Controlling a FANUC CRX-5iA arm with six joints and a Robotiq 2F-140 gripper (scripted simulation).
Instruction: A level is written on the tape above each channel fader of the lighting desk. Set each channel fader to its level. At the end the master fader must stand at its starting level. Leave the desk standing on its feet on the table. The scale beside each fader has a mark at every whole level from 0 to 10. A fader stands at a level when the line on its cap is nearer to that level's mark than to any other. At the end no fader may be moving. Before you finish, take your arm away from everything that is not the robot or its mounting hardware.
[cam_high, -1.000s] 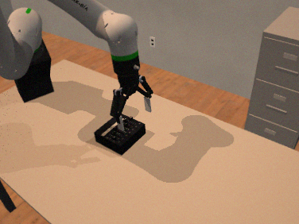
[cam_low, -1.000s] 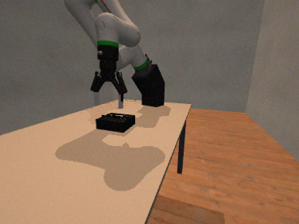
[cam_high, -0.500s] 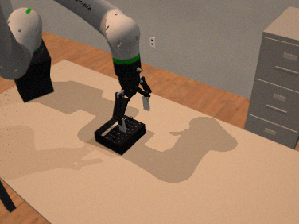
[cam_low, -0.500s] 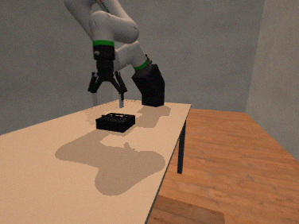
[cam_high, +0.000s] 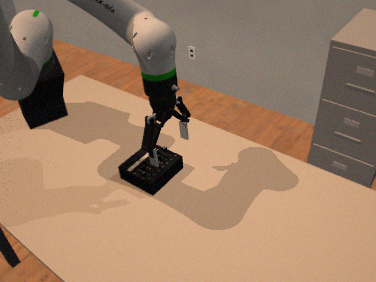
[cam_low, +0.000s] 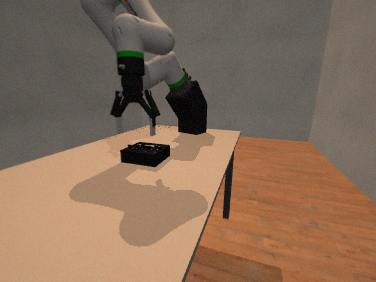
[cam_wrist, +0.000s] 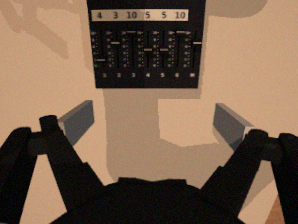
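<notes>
Right now my hand is 60 mm past the channel 1 cap, 70 mm to the left of it and 80 mm above it. The rest, counted from my hand: cap 4 (70 mm behind, 80 mm below); cap 2 (80 mm behind, 50 mm to the right, 80 mm below); cap 3 (90 mm behind, 20 mm to the right, 80 mm below).
</notes>
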